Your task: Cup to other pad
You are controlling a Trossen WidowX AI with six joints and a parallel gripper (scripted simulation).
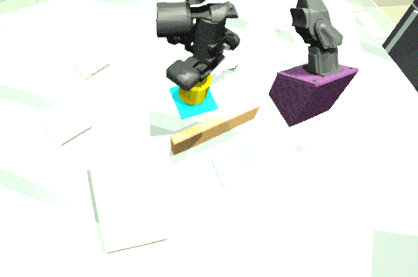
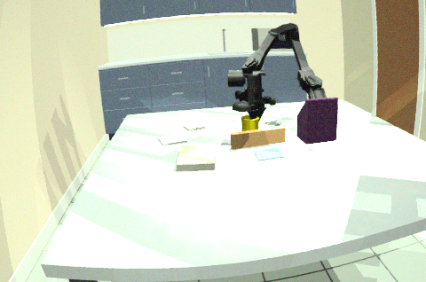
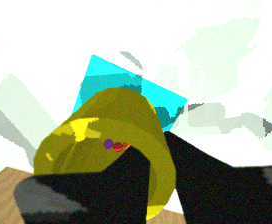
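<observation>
The cup is 2 cm ahead of my gripper tip and 1 cm to the left of it. The rest, counted from my gripper tip: wooden bar: 1 cm ahead, 12 cm to the left, 2 cm below; light blue pad: 22 cm to the left, 5 cm below; cyan pad: 2 cm ahead, 2 cm to the left, 5 cm below.
</observation>
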